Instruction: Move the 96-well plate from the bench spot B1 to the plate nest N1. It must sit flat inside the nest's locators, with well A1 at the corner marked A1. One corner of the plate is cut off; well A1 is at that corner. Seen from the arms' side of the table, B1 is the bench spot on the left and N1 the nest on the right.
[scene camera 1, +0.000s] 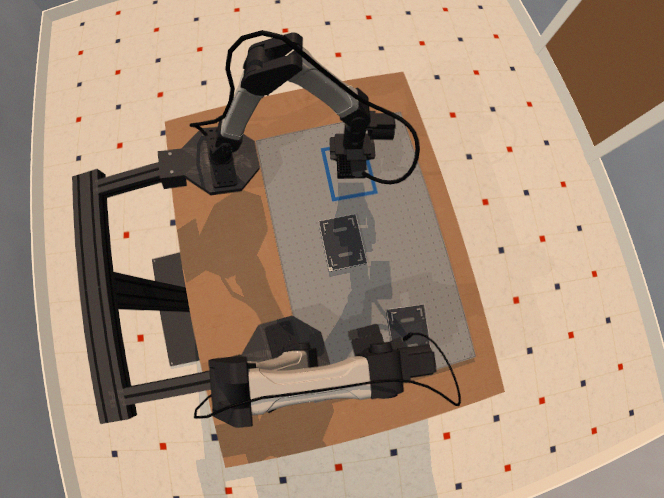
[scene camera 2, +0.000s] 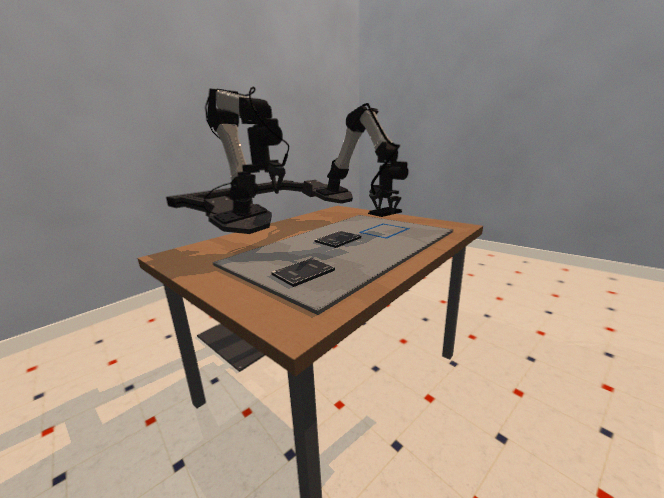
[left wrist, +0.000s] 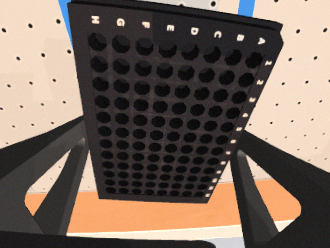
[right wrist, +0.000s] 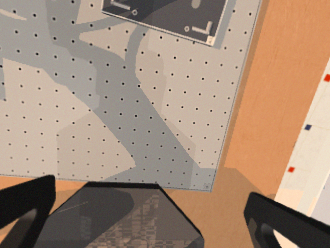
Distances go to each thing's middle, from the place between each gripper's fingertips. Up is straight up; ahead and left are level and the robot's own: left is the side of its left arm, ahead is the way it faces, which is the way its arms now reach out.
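Black 96-well plate (left wrist: 169, 137): my left hand (scene camera 1: 350, 159) is right at it. Distances from my left hand: dark nest (scene camera 1: 335, 243), 220 mm to the right, 110 mm behind, 80 mm below; nest N1 (scene camera 2: 302, 269), 560 mm to the right, 10 mm behind, 80 mm below.
Distances from my right hand (scene camera 2: 265, 195): nest N1, 2 cm to the right, 16 cm ahead, 24 cm below; dark nest, 31 cm to the left, 7 cm ahead, 24 cm below; black 96-well plate, 54 cm to the left, 18 cm ahead, 15 cm below.
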